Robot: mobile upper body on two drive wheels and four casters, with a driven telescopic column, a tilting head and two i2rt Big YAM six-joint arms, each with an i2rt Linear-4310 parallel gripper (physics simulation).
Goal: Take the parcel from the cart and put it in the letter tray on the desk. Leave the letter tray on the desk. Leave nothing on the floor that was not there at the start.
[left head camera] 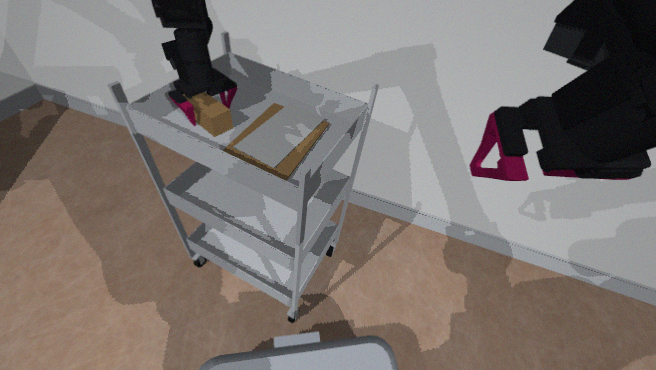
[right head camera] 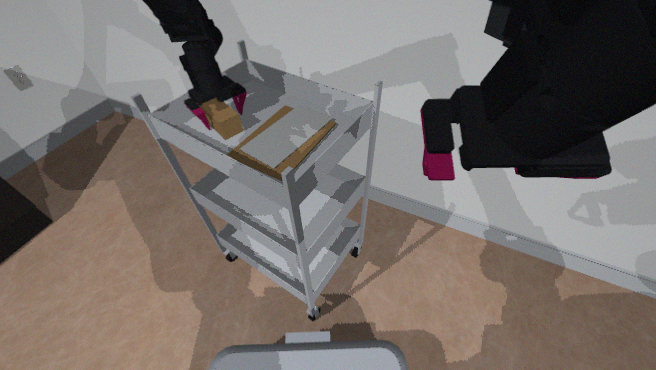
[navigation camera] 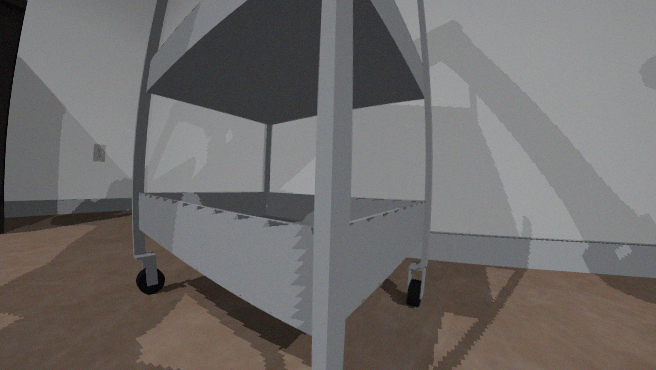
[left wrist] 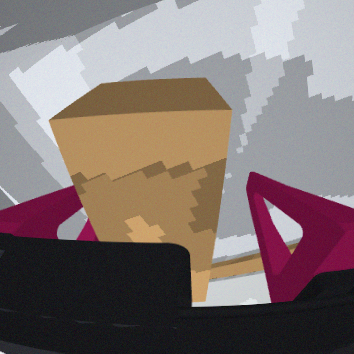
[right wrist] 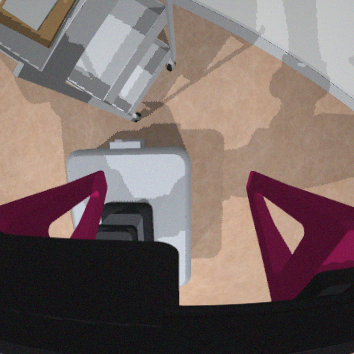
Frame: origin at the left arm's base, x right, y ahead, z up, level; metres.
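Seen in the pictures: right gripper, fingertip midpoint: [left head camera: 508, 170] [right head camera: 470, 168] [right wrist: 176, 178].
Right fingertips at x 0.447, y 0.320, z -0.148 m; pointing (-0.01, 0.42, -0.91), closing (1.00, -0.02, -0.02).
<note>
Pixels of each thing's top centre, then the offset from my right fingertips to it.
- parcel at its top centre: [left wrist: 158, 251] [left head camera: 203, 101] [right head camera: 216, 107] dx -0.422, dy +0.429, dz -0.192 m
- shallow tray at its top centre: [left wrist: 238, 295] [left head camera: 279, 136] [right head camera: 284, 137] dx -0.253, dy +0.350, dz -0.234 m
The parcel [left head camera: 222, 122] [right head camera: 227, 125] [left wrist: 165, 135], a brown oblong box, lies on the top deck of the grey cart [left head camera: 300, 240] [right head camera: 298, 240] [navigation camera: 335, 200]. My left gripper [left head camera: 212, 112] [right head camera: 225, 120] [left wrist: 179, 179] is open, its magenta fingers on both sides of the parcel; a gap shows between parcel and right-hand finger in the left wrist view. The left-hand finger is partly hidden behind the parcel there. My right gripper [left head camera: 535, 176] [right head camera: 487, 172] [right wrist: 176, 178] is open and empty, in the air to the right of the cart. The desk and letter tray are not recognisable.
A brown-edged frame or shallow tray [left head camera: 255, 163] [right head camera: 257, 165] [right wrist: 42, 40] lies beside the parcel on the cart. Corner posts rise above the deck. The wall stands behind the cart. My pale base [left head camera: 320, 357] [right head camera: 325, 357] is close in front. A dark object [right head camera: 17, 220] stands at far left.
</note>
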